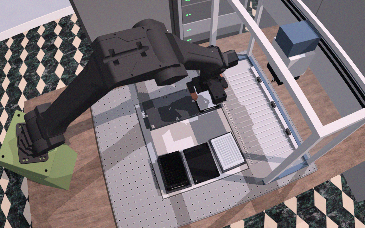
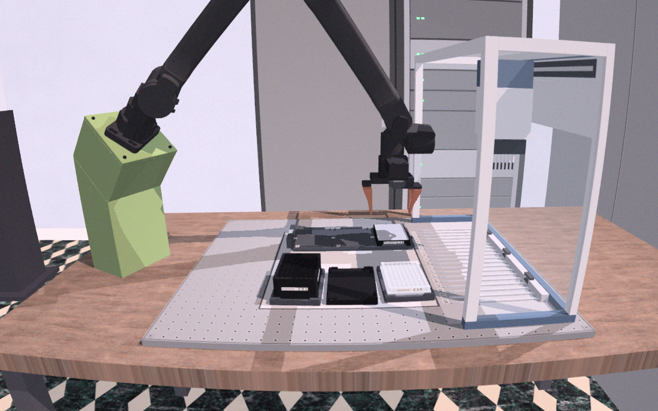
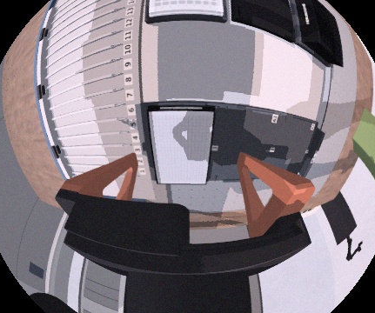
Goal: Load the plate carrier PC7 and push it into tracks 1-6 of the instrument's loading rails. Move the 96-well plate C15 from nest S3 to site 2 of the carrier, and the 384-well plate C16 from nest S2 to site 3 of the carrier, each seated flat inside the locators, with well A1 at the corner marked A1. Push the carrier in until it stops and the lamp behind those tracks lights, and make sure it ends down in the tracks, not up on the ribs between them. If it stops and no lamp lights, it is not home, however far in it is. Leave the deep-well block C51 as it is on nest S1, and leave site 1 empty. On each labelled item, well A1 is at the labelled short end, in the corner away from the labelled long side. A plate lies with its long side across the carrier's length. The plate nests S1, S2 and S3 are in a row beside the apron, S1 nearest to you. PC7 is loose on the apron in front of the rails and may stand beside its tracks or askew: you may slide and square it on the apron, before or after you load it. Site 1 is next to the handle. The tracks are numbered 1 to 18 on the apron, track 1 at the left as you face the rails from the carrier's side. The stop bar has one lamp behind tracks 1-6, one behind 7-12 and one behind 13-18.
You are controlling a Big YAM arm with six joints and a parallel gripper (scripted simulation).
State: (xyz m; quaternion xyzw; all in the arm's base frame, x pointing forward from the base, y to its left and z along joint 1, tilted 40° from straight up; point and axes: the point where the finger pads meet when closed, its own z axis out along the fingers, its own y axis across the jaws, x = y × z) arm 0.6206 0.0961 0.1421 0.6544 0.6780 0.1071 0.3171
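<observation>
The white 96-well plate C15 lies 220 mm to the right of my hand, 80 mm below it and 20 mm behind it. From my hand the other things lie so: nest S2 (210 mm to the right, 120 mm behind, 90 mm below); then dark carrier PC7 (90 mm behind, 80 mm below, 40 mm to the left); then nest S3 (220 mm to the right, 90 mm below, 20 mm behind).
</observation>
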